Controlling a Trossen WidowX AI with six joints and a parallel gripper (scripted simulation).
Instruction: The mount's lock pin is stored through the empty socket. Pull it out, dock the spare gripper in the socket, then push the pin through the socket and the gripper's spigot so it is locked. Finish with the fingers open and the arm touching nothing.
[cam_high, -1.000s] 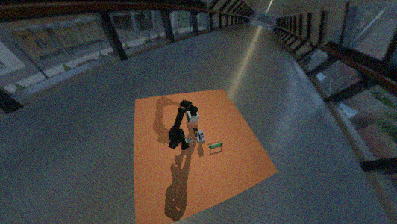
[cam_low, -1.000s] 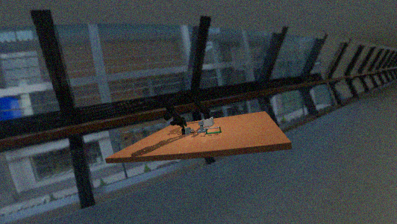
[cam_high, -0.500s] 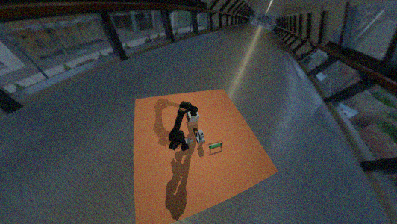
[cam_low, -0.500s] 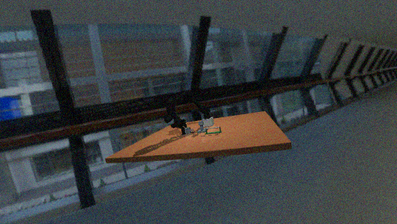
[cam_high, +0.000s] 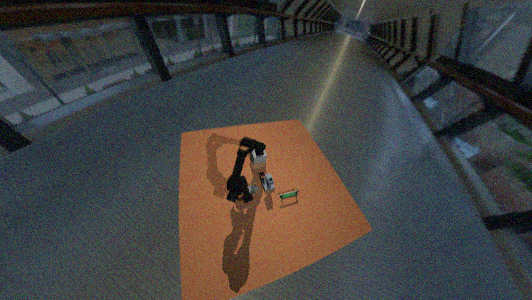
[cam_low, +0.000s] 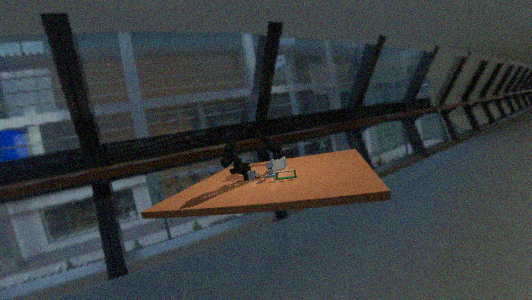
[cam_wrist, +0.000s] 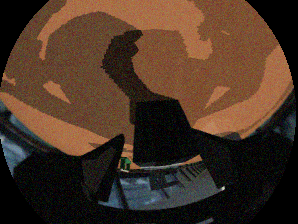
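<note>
Right now the grey mount is 15 cm to the left of my gripper tip, 3 cm behind it and 3 cm above it. The rest, counted from my gripper tip: spare gripper 1 cm to the left, 1 cm above; green pin cradle 28 cm to the left, 10 cm ahead, 1 cm above.
</note>
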